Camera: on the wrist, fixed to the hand. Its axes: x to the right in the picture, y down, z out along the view.
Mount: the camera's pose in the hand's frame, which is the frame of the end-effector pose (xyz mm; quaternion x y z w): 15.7 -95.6 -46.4 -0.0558 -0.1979 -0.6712 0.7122
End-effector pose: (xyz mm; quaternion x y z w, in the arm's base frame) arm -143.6 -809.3 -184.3 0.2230 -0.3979 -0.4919 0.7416
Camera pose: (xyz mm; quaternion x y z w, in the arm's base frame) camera -155.7 -866.2 -274.6 0.2872 -0.2530 -0.9144 0.1317
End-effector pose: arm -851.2 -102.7 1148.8 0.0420 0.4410 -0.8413 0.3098
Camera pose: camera -926.6 -34.6 1183.7 0.4499 -0.3279 0.7908 0.2544
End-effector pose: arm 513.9 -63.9 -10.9 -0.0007 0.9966 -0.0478 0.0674
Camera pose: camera 491.6 -154.8 41.9 -0.6826 0.6986 -0.0235 0.2131
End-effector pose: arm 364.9 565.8 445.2 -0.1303 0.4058 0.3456 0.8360
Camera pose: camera 409.7 480.6 397.6 -0.3434 0.0168 -0.2666 0.9004
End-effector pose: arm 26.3 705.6 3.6 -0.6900 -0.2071 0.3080 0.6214
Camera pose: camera 78.6 695.8 96.9 -0.3261 -0.7508 -0.0727 0.5698
